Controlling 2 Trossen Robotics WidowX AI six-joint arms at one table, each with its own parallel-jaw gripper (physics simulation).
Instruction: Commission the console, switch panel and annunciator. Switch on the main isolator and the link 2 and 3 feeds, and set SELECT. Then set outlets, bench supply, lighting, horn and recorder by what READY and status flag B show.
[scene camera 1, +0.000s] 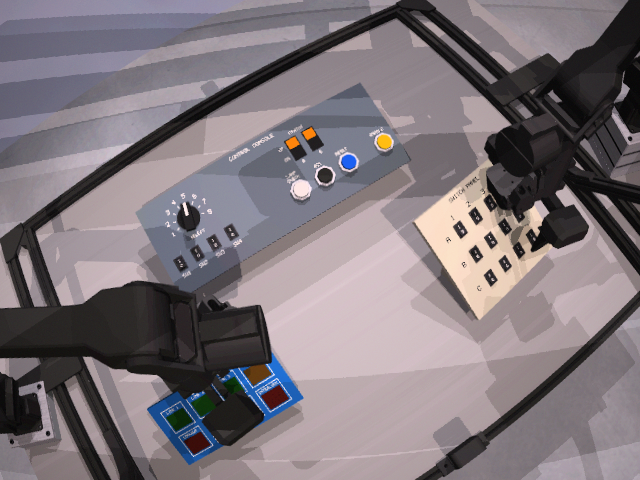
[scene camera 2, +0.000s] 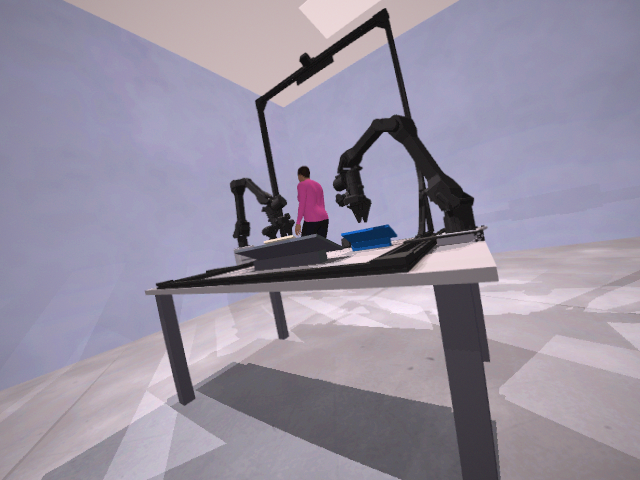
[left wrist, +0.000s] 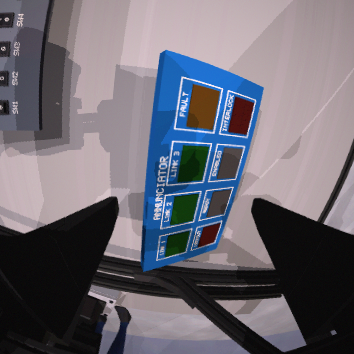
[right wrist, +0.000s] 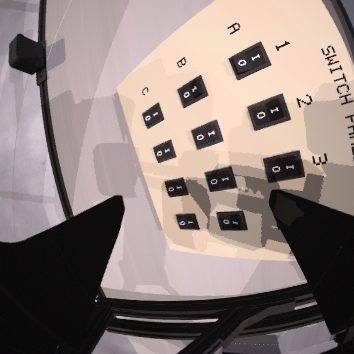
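Where they show: left gripper, between the fingertips: (scene camera 1: 212, 385) (scene camera 2: 362, 222) (left wrist: 185, 204); right gripper, between the fingertips: (scene camera 1: 517, 226) (right wrist: 197, 199); left arm's base, origin of its link: (scene camera 1: 25, 414) (scene camera 2: 461, 230) (left wrist: 89, 302); right arm's base, origin of its link: (scene camera 1: 635, 116) (scene camera 2: 243, 247).
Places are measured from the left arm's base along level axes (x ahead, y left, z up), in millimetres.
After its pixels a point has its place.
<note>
The grey control console (scene camera 1: 268, 222) {x 496, y 175, z 20 mm} has its SELECT knob (scene camera 1: 188, 217) {x 388, y 203, z 63 mm} pointing near 5. Both status flags (scene camera 1: 292, 142) {x 568, y 274, z 54 mm} (scene camera 1: 309, 133) {x 597, y 281, z 54 mm} show orange in their upper halves. The cream switch panel (scene camera 1: 447, 253) {x 711, y 23, z 61 mm} (right wrist: 280, 30) {x 726, y 62, z 78 mm} has rocker switches in rows A to C; A4 is hidden in the right wrist view. The blue annunciator (scene camera 1: 281, 369) {x 451, y -46, z 32 mm} (scene camera 2: 372, 235) {x 342, y -70, z 24 mm} (left wrist: 172, 75) {x 429, y -14, z 51 mm} shows dull green LINK lamps, a grey READY lamp (left wrist: 218, 204) {x 343, y -102, z 20 mm} and a grey ENABLED lamp (left wrist: 230, 163) {x 387, y -90, z 20 mm}. My left gripper (scene camera 2: 363, 219) {x 363, y -52, z 80 mm} (left wrist: 185, 204) {x 363, y -52, z 80 mm} is open above the annunciator. My right gripper (scene camera 1: 523, 227) {x 823, y 20, z 70 mm} (right wrist: 197, 199) {x 823, y 20, z 70 mm} is open over the switch panel's column 4 side.
White, black, blue and yellow push buttons (scene camera 1: 300, 190) {x 555, y 200, z 35 mm} (scene camera 1: 324, 176) {x 596, y 210, z 35 mm} (scene camera 1: 348, 162) {x 637, y 221, z 35 mm} (scene camera 1: 384, 141) {x 702, y 238, z 35 mm} sit on the console. Switches SW1 to SW4 are by its lower left edge. A black frame rail (scene camera 1: 217, 114) borders the table. A person in pink (scene camera 2: 311, 201) stands behind the table.
</note>
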